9 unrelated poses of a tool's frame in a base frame.
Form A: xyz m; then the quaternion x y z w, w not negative.
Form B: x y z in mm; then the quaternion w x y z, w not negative. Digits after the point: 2 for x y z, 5 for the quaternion.
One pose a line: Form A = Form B
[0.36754 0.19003 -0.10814 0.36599 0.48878 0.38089 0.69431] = [367.54 190.03 -108.14 0.69431 0.36599 0.48878 0.38089]
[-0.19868 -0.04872 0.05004 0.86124 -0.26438 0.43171 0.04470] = [-198.68 -48.72 50.04 0.04470 0.86124 -0.26438 0.43171]
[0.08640 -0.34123 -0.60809 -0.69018 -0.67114 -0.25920 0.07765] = [86.40 -341.23 -608.09 0.07765 -0.69018 -0.67114 -0.25920]
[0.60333 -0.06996 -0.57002 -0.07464 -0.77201 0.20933 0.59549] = [603.33 -69.96 -570.02 0.59549 -0.07464 -0.77201 0.20933]
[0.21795 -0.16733 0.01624 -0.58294 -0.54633 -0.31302 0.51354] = [217.95 -167.33 16.24 0.51354 -0.58294 -0.54633 -0.31302]
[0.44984 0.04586 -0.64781 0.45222 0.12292 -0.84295 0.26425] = [449.84 45.86 -647.81 0.26425 0.45222 0.12292 -0.84295]
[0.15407 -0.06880 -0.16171 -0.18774 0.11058 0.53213 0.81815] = [154.07 -68.80 -161.71 0.81815 -0.18774 0.11058 0.53213]
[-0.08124 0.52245 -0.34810 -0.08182 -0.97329 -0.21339 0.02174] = [-81.24 522.45 -348.10 0.02174 -0.08182 -0.97329 -0.21339]
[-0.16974 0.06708 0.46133 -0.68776 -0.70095 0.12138 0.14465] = [-169.74 67.08 461.33 0.14465 -0.68776 -0.70095 0.12138]
